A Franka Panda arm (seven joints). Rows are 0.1 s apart.
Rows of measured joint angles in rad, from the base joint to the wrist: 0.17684, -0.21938, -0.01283, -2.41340, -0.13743, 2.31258, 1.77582; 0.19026, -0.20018, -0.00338, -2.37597, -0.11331, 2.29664, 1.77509; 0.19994, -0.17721, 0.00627, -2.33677, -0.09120, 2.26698, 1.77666; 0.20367, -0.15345, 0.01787, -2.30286, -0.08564, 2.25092, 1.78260; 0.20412, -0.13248, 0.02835, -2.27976, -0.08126, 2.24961, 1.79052; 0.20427, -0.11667, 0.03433, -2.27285, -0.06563, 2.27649, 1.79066; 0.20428, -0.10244, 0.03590, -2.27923, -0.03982, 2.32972, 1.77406; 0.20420, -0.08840, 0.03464, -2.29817, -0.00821, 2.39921, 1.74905; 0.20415, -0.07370, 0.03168, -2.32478, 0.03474, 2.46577, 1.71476
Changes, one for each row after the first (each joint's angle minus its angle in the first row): 0.01342, 0.01920, 0.00945, 0.03743, 0.02412, -0.01594, -0.00073; 0.02310, 0.04217, 0.01910, 0.07663, 0.04623, -0.04560, 0.00084; 0.02683, 0.06593, 0.03070, 0.11054, 0.05179, -0.06166, 0.00678; 0.02728, 0.08690, 0.04118, 0.13364, 0.05617, -0.06297, 0.01470; 0.02743, 0.10271, 0.04716, 0.14055, 0.07180, -0.03609, 0.01484; 0.02744, 0.11694, 0.04873, 0.13417, 0.09761, 0.01714, -0.00176; 0.02736, 0.13098, 0.04747, 0.11523, 0.12922, 0.08663, -0.02677; 0.02731, 0.14568, 0.04451, 0.08862, 0.17217, 0.15319, -0.06106
